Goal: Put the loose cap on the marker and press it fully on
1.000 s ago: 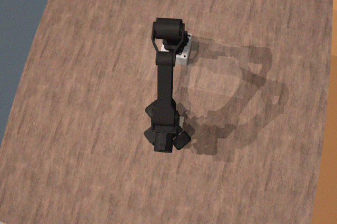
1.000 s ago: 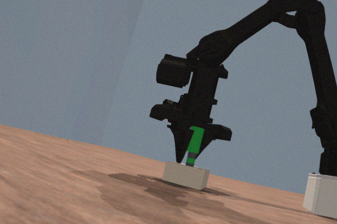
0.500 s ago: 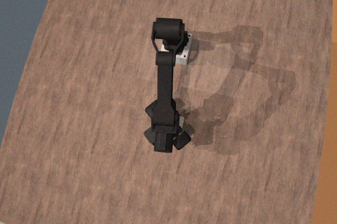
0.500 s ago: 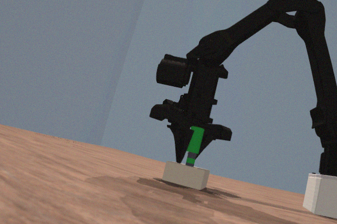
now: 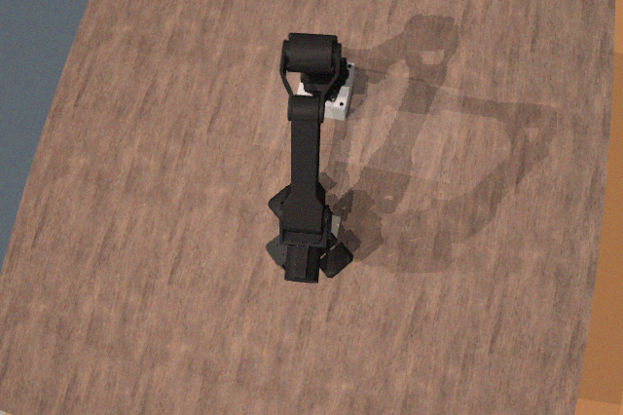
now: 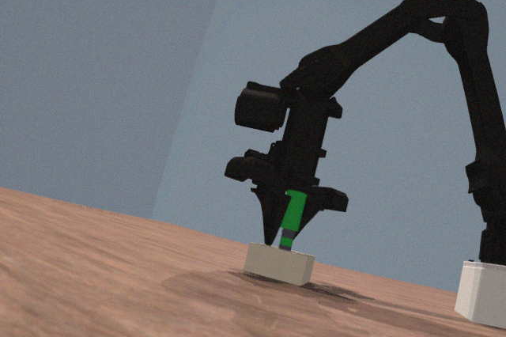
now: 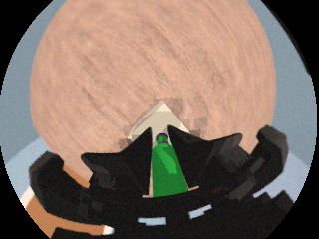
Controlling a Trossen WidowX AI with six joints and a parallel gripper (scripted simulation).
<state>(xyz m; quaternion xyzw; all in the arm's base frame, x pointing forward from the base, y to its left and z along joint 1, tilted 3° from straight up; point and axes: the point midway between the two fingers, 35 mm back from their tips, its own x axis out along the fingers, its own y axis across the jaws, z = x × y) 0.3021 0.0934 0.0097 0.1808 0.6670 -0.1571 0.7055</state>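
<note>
The green cap lies 2 cm behind my gripper tip, 1 cm to the left of it and 5 cm above it. Also, from my gripper tip: cream holder block (2 cm behind, 1 cm to the left, 2 cm below).
</note>
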